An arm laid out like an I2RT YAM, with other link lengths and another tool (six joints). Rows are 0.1 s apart.
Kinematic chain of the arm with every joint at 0, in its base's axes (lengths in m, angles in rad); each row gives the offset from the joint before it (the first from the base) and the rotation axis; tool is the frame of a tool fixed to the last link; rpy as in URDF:
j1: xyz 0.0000 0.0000 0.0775 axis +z
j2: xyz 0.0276 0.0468 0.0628 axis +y
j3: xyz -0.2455 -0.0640 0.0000 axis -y
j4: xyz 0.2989 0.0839 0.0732 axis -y
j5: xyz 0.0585 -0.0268 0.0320 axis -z
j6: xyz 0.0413 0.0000 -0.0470 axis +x
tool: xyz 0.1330 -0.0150 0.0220 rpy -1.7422 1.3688 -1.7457
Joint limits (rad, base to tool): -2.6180..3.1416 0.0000..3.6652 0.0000..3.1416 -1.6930..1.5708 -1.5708..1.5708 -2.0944..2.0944
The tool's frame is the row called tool.
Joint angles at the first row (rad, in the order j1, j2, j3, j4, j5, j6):
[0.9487 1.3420 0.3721 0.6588 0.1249 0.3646]
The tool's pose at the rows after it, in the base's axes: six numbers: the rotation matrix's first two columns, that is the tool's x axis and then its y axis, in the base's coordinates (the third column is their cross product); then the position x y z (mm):
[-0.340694, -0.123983, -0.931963, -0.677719, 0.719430, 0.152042, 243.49, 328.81, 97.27]
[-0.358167, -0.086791, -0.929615, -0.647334, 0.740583, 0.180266, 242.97, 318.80, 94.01]
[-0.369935, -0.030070, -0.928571, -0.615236, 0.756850, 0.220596, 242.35, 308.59, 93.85]
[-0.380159, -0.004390, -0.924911, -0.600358, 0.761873, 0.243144, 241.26, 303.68, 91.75]
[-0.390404, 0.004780, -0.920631, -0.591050, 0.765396, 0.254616, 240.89, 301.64, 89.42]
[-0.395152, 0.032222, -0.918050, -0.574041, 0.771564, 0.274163, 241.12, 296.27, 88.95]
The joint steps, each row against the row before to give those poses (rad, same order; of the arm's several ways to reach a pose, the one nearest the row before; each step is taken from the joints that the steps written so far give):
[0.0006 -0.0109 -0.0441 0.0404 0.0145 0.0378]
[-0.0002 -0.0168 -0.0319 0.0218 0.0286 0.0372]
[-0.0002 -0.0217 -0.0361 0.0371 0.0285 0.0452]
[0.0000 -0.0070 -0.0186 0.0174 0.0100 0.0251]
[0.0004 0.0000 -0.0053 0.0009 0.0053 0.0150]
[-0.0027 -0.0094 -0.0166 0.0166 0.0124 0.0215]

